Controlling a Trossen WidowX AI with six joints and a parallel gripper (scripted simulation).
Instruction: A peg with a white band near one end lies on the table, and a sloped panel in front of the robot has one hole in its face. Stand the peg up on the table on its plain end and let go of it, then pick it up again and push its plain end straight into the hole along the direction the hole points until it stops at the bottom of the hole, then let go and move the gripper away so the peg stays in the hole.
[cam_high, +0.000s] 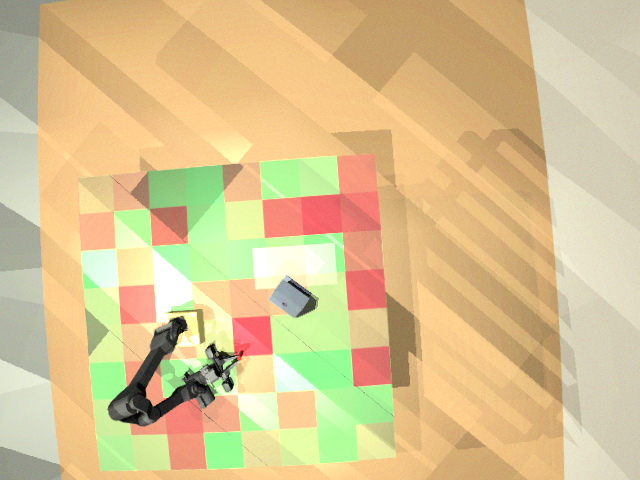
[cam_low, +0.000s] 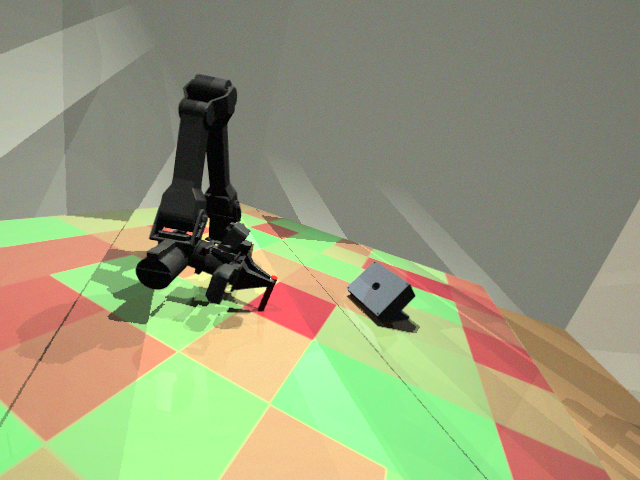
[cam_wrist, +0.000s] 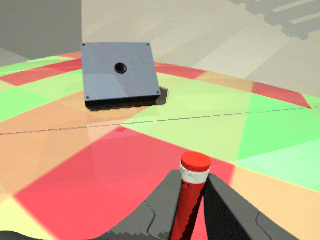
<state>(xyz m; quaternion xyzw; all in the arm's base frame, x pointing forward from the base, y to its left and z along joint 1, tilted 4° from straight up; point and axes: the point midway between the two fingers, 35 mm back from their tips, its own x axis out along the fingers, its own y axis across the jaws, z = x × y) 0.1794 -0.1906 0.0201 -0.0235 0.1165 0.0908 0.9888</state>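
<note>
Now: the red peg 1 cm below my gripper tip. The rest, counted from my gripper tip: grey sloped panel (24 cm ahead, 17 cm to the left, 2 cm below).
</note>
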